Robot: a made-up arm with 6 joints.
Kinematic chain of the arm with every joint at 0, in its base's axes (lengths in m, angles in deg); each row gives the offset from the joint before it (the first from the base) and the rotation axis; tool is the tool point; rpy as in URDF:
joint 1: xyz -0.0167 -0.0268 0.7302 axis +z
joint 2: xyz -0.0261 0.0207 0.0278 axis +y
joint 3: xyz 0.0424 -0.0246 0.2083 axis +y
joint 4: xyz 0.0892 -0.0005 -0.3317 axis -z
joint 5: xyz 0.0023 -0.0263 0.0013 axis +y
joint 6: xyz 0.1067 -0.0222 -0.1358 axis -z
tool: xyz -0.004 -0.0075 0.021 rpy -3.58 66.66 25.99
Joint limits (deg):
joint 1: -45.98..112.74
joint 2: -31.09..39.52
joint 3: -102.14..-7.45
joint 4: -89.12..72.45
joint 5: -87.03..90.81
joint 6: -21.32..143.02
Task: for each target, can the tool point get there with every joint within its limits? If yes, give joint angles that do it. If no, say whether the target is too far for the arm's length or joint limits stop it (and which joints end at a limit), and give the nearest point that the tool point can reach.
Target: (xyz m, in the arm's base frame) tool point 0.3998 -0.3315 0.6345
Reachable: yes | joints -26.97 32.46 -76.71 58.08 16.65 86.09
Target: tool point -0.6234 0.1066 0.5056
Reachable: no: joint limits stop it (at a limit: joint 1, joint 2, joint 4, joint 6) | nearest point -0.2831 0.2174 0.5574 | short by 0.362 m
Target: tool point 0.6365 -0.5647 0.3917
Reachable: no: too far | nearest point 0.4109 -0.3789 0.5984 | short by 0.358 m
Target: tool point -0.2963 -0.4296 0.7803
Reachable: no: joint limits stop it (at a limit: joint 1, joint 2, joint 3, joint 4, joint 6) | nearest point -0.0302 -0.2583 0.7706 | short by 0.317 m
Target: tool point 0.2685 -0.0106 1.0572
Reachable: yes | joints -3.21 -21.75 -41.96 -33.32 -72.20 55.72
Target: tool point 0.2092 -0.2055 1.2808
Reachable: yes | joints -18.47 -17.61 -89.60 23.42 -22.27 129.86
